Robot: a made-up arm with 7 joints.
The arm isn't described. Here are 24 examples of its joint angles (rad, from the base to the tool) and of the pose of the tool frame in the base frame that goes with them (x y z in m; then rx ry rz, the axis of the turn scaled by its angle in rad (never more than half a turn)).
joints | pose
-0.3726 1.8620 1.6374 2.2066 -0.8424 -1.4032 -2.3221 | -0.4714 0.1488 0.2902 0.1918 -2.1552 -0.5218
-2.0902 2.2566 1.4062 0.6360 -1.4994 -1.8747 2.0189 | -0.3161 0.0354 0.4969 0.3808 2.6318 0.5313
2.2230 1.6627 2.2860 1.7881 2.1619 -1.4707 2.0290 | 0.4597 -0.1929 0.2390 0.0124 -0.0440 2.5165
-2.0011 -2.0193 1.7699 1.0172 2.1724 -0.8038 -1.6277 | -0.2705 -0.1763 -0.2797 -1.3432 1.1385 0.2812
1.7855 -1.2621 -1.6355 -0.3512 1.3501 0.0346 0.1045 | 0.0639 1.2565 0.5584 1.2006 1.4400 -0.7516
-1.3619 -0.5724 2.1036 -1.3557 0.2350 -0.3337 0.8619 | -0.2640 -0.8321 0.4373 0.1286 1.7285 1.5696
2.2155 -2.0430 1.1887 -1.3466 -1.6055 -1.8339 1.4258 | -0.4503 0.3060 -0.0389 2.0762 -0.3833 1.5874
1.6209 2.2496 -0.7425 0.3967 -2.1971 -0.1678 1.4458 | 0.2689 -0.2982 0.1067 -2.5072 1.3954 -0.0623
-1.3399 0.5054 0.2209 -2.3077 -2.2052 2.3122 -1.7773 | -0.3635 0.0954 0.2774 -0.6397 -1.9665 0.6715
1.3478 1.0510 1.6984 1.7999 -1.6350 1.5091 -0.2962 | -0.1350 -0.2829 -0.0789 -0.4284 -0.1545 2.6674
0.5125 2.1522 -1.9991 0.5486 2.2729 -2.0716 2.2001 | 0.0946 -0.2956 0.7613 0.4436 -1.8901 0.5440
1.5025 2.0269 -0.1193 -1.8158 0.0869 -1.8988 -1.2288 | 0.9011 -0.0770 -0.2758 -2.5033 1.7304 0.2208
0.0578 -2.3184 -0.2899 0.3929 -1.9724 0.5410 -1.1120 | -0.1294 0.2025 0.6843 -0.2919 0.2116 2.8260
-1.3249 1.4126 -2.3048 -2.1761 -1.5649 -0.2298 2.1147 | -0.9701 -0.3342 0.4823 -1.3512 1.1815 0.3150
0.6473 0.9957 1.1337 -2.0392 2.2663 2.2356 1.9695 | 0.3821 0.4421 0.5063 -0.1882 0.2092 0.1567
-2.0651 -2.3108 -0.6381 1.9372 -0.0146 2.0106 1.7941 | -1.3488 -0.0345 0.0533 -2.4729 1.3004 -1.2370
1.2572 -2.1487 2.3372 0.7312 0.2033 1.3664 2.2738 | 0.3471 -0.7232 0.1034 -2.8678 -0.6410 -0.2344
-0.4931 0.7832 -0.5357 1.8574 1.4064 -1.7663 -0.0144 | 0.3825 -0.0806 0.5432 1.8478 -2.2259 0.6288
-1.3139 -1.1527 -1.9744 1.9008 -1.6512 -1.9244 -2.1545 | -0.1220 0.8769 0.3082 -0.7121 -0.2111 0.1179
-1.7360 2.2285 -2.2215 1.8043 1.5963 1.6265 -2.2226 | -0.7339 -0.8615 -0.5555 -2.2084 0.3613 0.3012
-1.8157 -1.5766 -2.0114 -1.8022 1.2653 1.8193 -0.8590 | 0.1884 1.4081 0.2743 -0.3626 -2.8278 0.0346
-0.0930 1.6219 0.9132 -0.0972 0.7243 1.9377 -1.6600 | 0.9904 0.0090 1.0918 -0.8426 -1.6469 -1.4891
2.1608 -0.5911 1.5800 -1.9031 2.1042 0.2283 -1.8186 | 0.3455 -0.4653 -0.4534 -1.8817 0.5508 0.2550
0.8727 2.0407 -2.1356 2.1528 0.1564 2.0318 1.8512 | 0.0757 -1.0847 0.2621 -2.2303 0.6409 0.5661
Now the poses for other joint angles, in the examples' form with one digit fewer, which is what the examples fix.
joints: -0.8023 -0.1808 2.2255 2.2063 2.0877 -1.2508 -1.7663
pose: -0.403 0.000 -0.179 0.215 1.460 -1.318
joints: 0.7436 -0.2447 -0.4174 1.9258 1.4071 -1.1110 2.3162
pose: 0.624 0.054 -0.172 1.177 1.109 1.913
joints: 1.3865 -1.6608 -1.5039 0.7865 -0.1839 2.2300 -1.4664
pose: 0.388 0.749 0.901 0.259 1.924 2.128
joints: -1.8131 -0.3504 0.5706 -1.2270 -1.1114 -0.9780 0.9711
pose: 0.233 -0.228 0.857 0.997 -2.288 -0.990
